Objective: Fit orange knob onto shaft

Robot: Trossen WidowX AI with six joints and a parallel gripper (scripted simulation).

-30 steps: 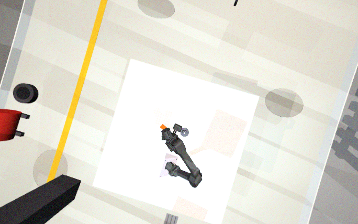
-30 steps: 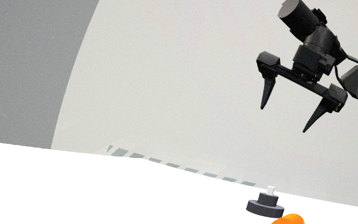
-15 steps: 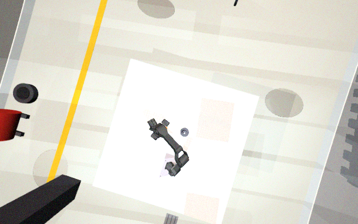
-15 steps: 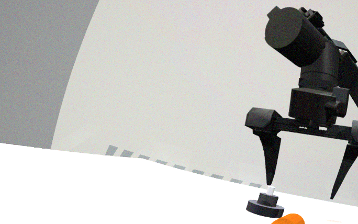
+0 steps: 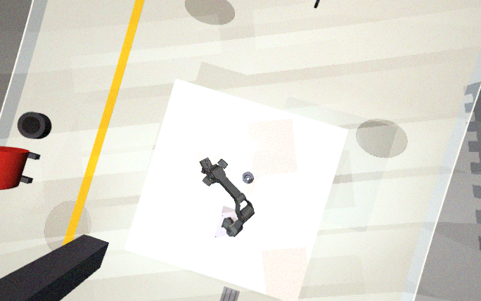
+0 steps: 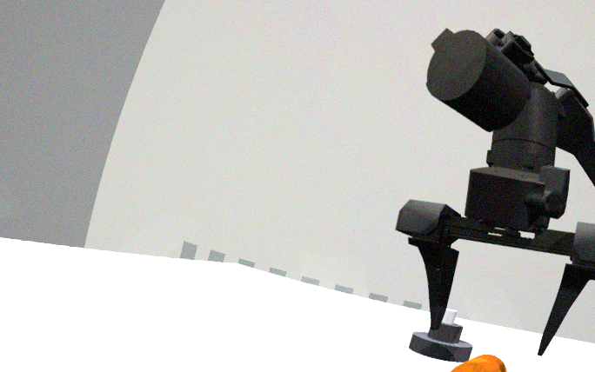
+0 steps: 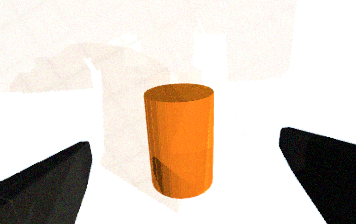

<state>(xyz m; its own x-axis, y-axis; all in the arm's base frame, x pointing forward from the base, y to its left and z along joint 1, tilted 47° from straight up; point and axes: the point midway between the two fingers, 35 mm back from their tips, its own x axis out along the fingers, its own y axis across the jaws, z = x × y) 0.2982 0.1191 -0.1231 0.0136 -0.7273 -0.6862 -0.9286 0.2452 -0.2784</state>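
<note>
Right now the orange knob is 40 mm below my gripper tip. The rest, counted from my gripper tip: dark round pedestal 20 mm ahead, 220 mm to the right, 20 mm below.
</note>
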